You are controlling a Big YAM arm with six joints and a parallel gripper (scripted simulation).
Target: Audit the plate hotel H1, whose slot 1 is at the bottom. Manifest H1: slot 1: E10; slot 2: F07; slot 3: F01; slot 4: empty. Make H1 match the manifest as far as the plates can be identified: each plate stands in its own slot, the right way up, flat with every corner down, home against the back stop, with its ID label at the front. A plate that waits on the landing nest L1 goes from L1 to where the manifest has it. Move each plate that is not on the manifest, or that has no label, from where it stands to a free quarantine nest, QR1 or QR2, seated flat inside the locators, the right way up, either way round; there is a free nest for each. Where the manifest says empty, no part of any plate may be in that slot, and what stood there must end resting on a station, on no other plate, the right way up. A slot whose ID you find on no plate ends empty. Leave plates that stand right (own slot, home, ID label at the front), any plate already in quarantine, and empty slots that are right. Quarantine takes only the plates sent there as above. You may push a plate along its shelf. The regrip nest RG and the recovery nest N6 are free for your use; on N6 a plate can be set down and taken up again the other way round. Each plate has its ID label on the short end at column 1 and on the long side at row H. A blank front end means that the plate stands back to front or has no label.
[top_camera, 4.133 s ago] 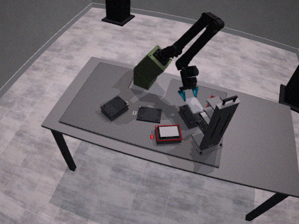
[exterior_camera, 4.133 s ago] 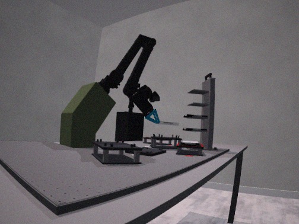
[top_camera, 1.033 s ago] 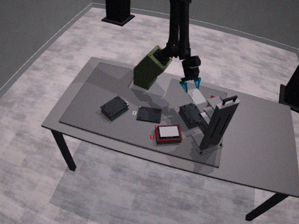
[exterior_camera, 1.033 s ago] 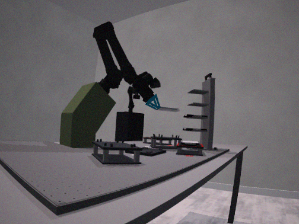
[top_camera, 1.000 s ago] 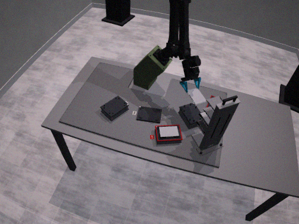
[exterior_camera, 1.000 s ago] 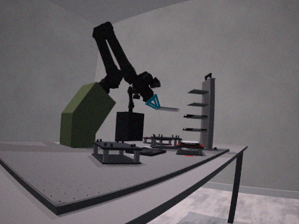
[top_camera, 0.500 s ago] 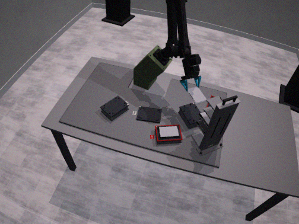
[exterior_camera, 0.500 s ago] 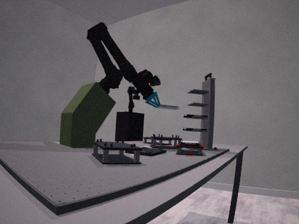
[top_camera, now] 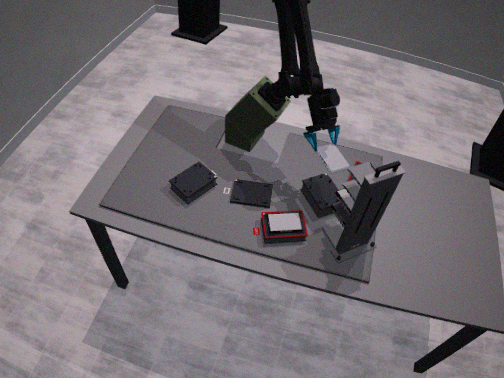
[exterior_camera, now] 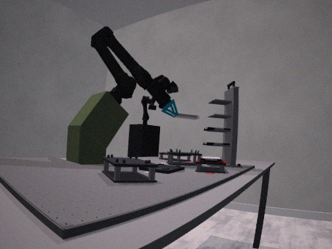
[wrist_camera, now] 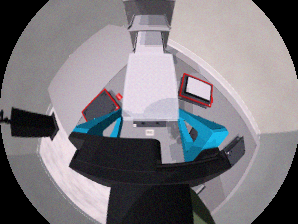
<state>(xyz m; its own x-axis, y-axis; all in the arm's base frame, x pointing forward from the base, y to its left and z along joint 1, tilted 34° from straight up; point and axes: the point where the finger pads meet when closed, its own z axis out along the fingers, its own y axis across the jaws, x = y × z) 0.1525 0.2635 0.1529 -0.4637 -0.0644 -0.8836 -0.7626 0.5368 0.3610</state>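
My gripper is now 40 mm to the right of the white-topped plate, 40 mm short of it and 10 mm above it. From my hand the other things lie so: plate hotel H1 (240 mm to the left, 200 mm ahead, 40 mm below); then red-framed nest (220 mm below, 180 mm to the left, 140 mm behind).
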